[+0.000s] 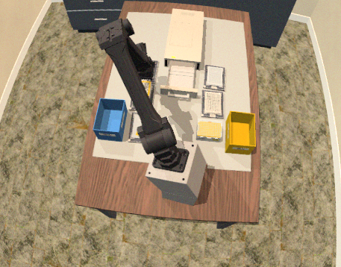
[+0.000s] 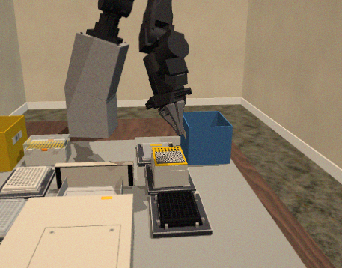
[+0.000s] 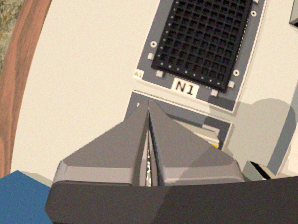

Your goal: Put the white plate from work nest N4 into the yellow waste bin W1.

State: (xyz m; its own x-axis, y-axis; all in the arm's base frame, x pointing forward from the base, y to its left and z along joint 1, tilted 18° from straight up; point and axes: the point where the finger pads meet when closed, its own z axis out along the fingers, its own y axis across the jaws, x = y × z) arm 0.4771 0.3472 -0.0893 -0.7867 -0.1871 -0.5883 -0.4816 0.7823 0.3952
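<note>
My hand is 400 mm to the left of the white plate and 140 mm above it. The rest, counted from my hand: black plate 100 mm ahead, 140 mm below; then drawer 110 mm ahead, 190 mm to the right, 120 mm below; then yellow-topped tip box 80 mm behind, 40 mm to the right, 110 mm below.
</note>
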